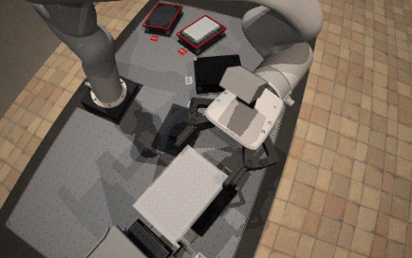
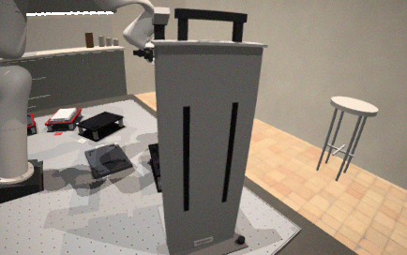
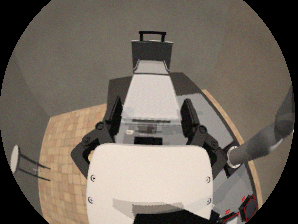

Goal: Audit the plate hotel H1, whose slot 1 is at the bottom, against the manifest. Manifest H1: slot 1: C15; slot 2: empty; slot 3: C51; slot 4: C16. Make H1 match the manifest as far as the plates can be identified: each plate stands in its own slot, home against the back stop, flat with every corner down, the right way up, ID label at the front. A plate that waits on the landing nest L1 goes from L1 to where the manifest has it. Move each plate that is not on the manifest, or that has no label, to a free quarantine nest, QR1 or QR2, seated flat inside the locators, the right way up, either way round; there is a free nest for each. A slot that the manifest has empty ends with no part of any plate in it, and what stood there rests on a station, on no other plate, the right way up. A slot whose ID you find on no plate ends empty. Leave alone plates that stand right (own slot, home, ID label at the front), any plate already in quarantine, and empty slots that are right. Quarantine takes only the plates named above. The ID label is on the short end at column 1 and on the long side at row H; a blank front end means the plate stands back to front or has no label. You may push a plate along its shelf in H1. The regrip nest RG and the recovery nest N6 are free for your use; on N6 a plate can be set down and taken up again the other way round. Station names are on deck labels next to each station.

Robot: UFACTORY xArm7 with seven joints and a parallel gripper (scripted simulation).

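My hand is 20 mm past the white plate, 50 mm to the left of it and 20 mm above it. The rest, counted from my hand: H1 deck label: 40 mm ahead, 180 mm to the right, 340 mm below; then tall grey tower: 100 mm behind, 260 mm to the right, 150 mm below.
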